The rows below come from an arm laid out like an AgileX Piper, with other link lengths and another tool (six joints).
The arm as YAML. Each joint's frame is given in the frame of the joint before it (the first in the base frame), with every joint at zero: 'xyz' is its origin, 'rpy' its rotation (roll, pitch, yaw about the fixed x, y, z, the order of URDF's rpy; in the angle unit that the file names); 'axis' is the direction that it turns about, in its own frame. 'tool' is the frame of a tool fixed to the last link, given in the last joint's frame.
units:
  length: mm
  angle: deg
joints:
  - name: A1
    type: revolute
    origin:
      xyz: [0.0, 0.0, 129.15]
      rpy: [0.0, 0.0, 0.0]
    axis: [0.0, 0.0, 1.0]
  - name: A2
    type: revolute
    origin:
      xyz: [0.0, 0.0, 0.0]
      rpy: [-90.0, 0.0, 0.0]
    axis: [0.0, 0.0, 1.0]
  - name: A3
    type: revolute
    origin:
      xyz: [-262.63, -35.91, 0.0]
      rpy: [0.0, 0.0, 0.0]
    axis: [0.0, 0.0, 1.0]
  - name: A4
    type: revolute
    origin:
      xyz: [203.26, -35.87, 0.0]
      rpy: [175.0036, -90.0, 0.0]
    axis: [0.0, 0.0, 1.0]
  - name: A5
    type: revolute
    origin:
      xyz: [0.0, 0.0, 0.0]
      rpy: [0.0, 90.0, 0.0]
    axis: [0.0, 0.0, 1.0]
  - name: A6
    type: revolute
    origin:
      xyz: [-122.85, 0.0, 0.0]
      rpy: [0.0, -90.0, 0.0]
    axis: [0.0, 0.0, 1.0]
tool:
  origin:
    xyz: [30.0, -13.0, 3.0]
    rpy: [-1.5, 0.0, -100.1]
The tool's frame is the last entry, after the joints.
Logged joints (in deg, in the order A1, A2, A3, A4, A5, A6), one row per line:
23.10, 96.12, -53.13, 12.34, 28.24, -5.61
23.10, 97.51, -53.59, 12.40, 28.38, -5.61
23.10, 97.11, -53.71, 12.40, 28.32, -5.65
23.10, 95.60, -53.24, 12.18, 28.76, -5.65
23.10, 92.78, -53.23, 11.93, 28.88, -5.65
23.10, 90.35, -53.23, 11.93, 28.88, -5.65
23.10, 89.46, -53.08, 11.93, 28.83, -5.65
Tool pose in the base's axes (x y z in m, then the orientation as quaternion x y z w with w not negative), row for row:
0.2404, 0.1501, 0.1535, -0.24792, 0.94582, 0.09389, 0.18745
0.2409, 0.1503, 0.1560, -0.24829, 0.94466, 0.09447, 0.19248
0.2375, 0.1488, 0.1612, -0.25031, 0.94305, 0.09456, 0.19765
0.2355, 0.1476, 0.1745, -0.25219, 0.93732, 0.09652, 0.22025
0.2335, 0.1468, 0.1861, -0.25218, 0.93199, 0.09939, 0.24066
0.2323, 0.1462, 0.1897, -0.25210, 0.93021, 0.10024, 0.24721
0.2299, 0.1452, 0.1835, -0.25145, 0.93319, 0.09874, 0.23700
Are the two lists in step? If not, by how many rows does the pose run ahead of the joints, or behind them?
The pose runs 1 row ahead of the joints: the pose in row i belongs to the joints in row i + 1.
